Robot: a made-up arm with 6 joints. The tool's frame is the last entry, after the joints. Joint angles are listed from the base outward. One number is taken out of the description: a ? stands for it. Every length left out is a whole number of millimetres.
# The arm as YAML. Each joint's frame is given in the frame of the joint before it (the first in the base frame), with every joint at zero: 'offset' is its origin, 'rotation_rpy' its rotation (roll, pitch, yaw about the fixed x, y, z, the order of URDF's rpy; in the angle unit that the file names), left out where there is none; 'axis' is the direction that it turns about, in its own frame. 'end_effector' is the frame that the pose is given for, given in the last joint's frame.
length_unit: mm
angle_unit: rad
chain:
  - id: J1
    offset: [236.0, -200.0, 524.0]
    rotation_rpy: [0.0, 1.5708, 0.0]
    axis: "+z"
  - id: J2
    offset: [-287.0, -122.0, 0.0]
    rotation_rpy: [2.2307, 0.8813, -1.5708]
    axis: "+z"
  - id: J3
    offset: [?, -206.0, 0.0]
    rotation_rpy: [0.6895, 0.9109, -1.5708]
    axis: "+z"
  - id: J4
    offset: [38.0, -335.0, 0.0]
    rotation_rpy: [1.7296, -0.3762, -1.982]
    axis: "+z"
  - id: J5
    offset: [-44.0, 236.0, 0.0]
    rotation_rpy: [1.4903, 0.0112, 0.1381]
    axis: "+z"
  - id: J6
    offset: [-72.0, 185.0, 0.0]
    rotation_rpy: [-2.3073, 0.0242, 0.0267]
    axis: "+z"
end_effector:
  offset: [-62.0, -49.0, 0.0]
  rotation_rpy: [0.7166, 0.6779, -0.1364]
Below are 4 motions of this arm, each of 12 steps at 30 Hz.
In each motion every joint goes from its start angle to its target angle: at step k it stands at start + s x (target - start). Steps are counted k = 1, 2, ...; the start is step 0. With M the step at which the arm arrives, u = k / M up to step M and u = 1 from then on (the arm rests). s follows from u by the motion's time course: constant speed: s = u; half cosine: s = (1 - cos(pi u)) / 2; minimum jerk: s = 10 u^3 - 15 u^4 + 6 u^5.
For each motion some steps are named. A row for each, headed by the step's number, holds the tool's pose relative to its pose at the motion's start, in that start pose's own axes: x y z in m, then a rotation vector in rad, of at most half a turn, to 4 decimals.
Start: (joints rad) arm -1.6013 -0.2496 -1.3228 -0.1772 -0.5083 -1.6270
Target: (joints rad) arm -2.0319 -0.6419 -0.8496 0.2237 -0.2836 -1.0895
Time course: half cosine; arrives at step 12
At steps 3, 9, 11, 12:
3: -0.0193 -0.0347 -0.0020 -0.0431 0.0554 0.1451
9: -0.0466 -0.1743 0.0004 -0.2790 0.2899 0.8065
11: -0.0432 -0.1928 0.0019 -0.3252 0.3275 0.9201
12: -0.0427 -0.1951 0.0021 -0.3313 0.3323 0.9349

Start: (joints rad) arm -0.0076 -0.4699 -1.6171 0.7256 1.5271 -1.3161
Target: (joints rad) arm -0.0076 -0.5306 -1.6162 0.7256 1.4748 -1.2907
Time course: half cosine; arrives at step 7
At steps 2, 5, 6, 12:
2: 0.0014 0.0018 0.0017 -0.0200 0.0100 0.0086
5: 0.0059 0.0078 0.0070 -0.0862 0.0428 0.0375
6: 0.0069 0.0092 0.0081 -0.1009 0.0501 0.0440
12: 0.0073 0.0097 0.0084 -0.1062 0.0527 0.0463

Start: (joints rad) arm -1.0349 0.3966 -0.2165 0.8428 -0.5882 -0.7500
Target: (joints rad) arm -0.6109 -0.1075 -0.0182 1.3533 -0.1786 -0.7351
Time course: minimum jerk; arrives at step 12
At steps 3, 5, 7, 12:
3: -0.0070 -0.0231 -0.0182 0.0624 -0.0526 0.0012
5: -0.0218 -0.0734 -0.0676 0.2078 -0.1781 0.0045
7: -0.0362 -0.1266 -0.1423 0.3882 -0.3423 0.0094
12: -0.0438 -0.1698 -0.2406 0.5856 -0.5378 0.0160

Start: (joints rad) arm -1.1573 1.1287 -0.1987 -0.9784 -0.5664 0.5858
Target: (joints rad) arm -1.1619 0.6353 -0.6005 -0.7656 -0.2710 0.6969
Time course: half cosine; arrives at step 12
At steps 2, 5, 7, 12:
2: -0.0152 -0.0065 -0.0006 0.0200 -0.0563 0.0104
5: -0.0756 -0.0329 -0.0156 0.1070 -0.3168 0.0344
7: -0.1145 -0.0484 -0.0408 0.1750 -0.5431 0.0241
12: -0.1471 -0.0556 -0.0871 0.2598 -0.8673 -0.0415

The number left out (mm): 31.0
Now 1 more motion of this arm.
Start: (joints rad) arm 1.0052 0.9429 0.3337 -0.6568 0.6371 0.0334
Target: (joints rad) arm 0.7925 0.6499 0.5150 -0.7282 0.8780 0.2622
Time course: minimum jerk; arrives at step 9
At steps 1, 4, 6, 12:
1: 0.0006 0.0011 -0.0005 -0.0025 -0.0004 -0.0024
4: 0.0221 0.0380 -0.0206 -0.0870 -0.0158 -0.0805
6: 0.0474 0.0724 -0.0446 -0.1784 -0.0323 -0.1597
12: 0.0623 0.0891 -0.0587 -0.2289 -0.0410 -0.2017

